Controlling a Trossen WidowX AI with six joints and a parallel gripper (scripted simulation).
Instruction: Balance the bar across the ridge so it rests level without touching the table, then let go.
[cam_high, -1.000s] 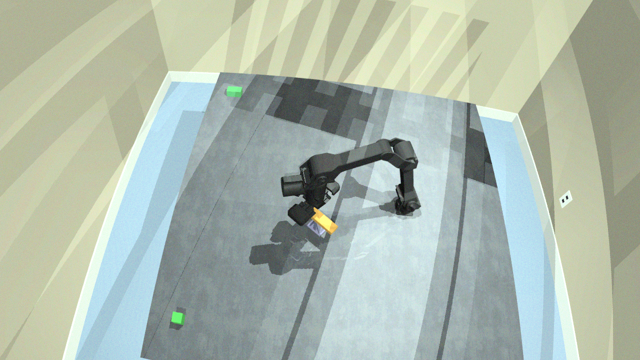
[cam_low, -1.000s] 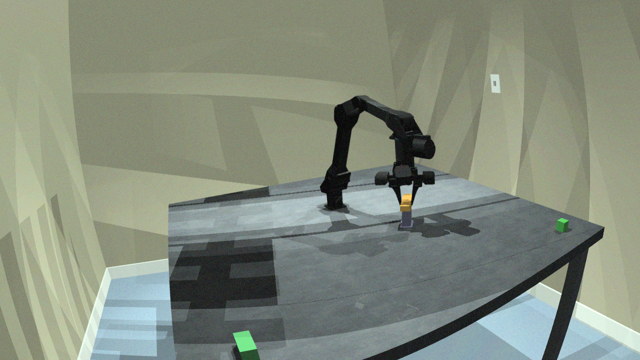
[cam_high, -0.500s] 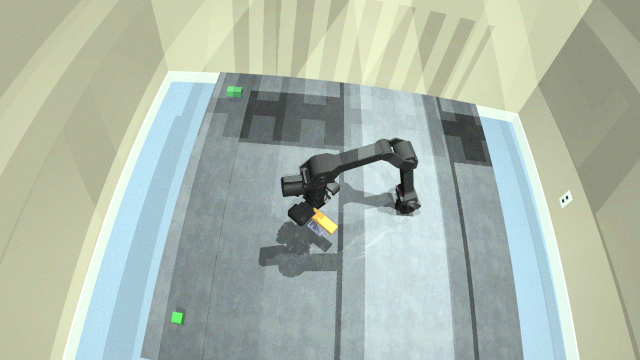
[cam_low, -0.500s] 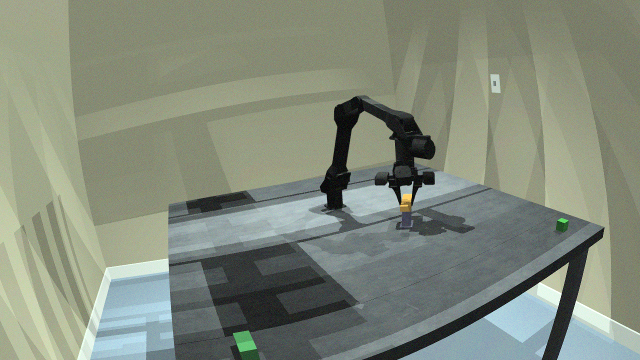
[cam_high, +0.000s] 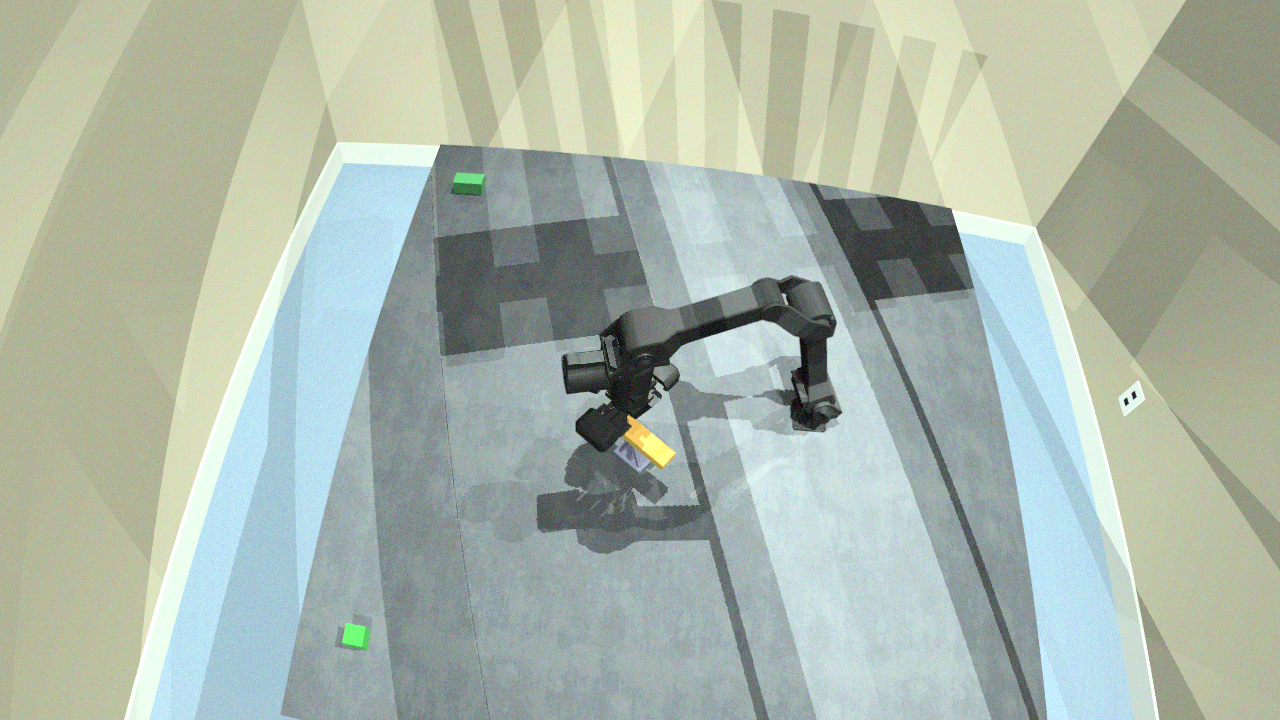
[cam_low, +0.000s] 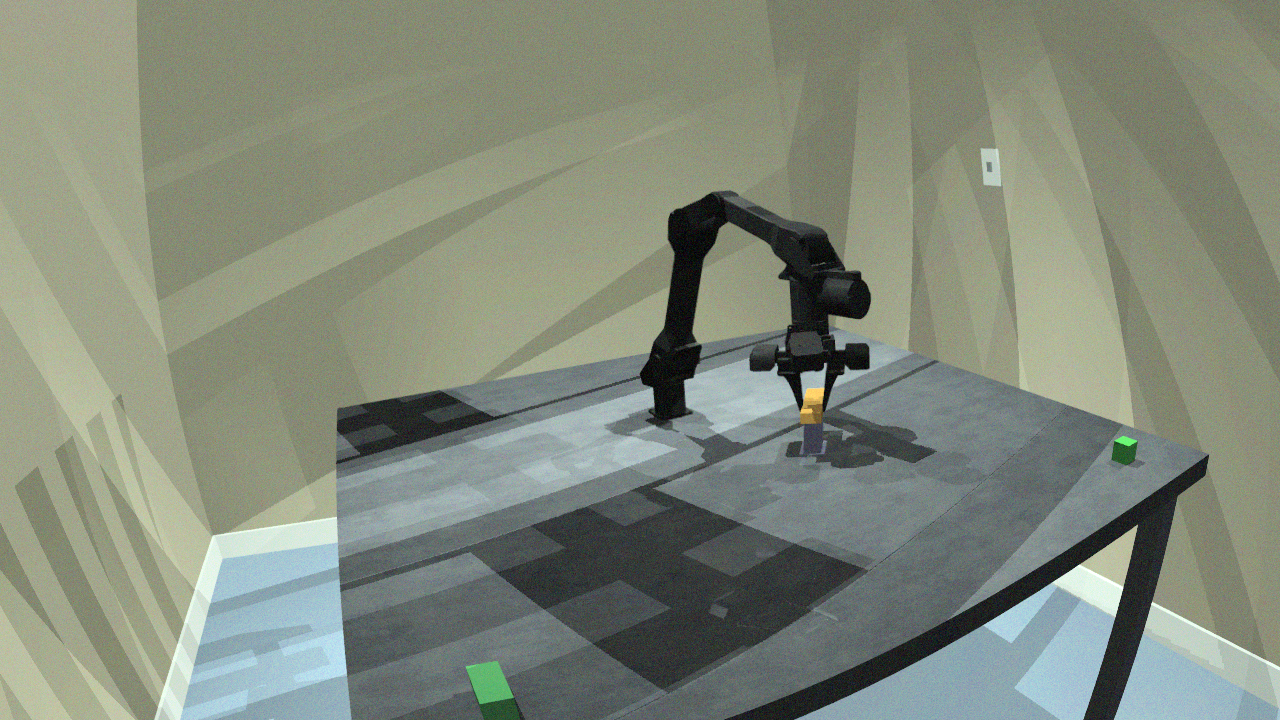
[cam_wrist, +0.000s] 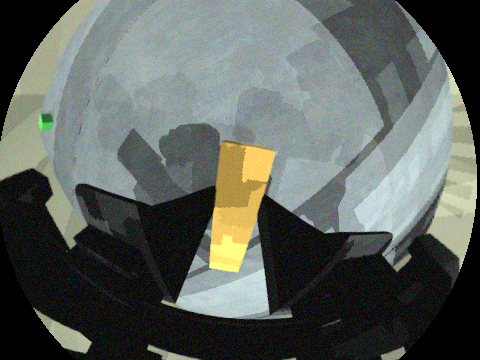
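My gripper tip is now 2 cm to the right of the bar and 2 cm past it.
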